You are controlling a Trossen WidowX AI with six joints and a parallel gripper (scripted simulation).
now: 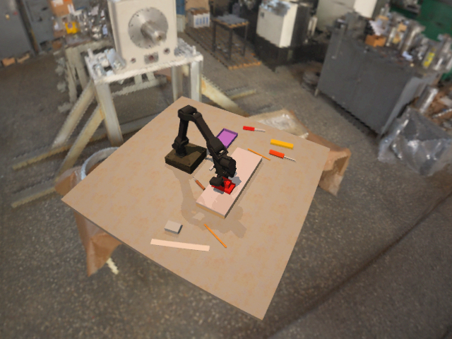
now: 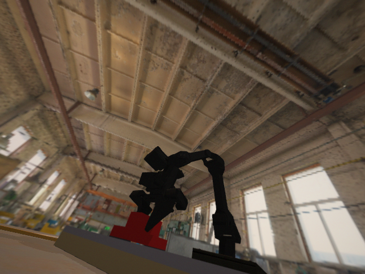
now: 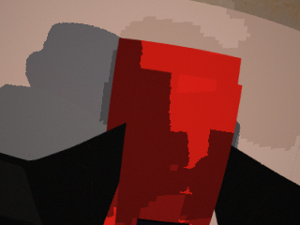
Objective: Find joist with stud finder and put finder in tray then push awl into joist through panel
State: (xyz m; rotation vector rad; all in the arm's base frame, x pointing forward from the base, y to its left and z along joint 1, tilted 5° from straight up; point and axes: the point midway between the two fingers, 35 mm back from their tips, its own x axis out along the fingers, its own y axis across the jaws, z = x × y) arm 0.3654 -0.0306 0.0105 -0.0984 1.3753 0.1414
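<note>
Now: gripper tip 40 mm past the indicator window, 30 mm below it and 10 mm to the left of it. Round my gripper tip: awl: 170 mm behind, 60 mm below, 50 mm to the right; then grey block: 370 mm to the right, 60 mm behind, 50 mm below; then stud finder: 20 mm behind, 20 mm above.
</note>
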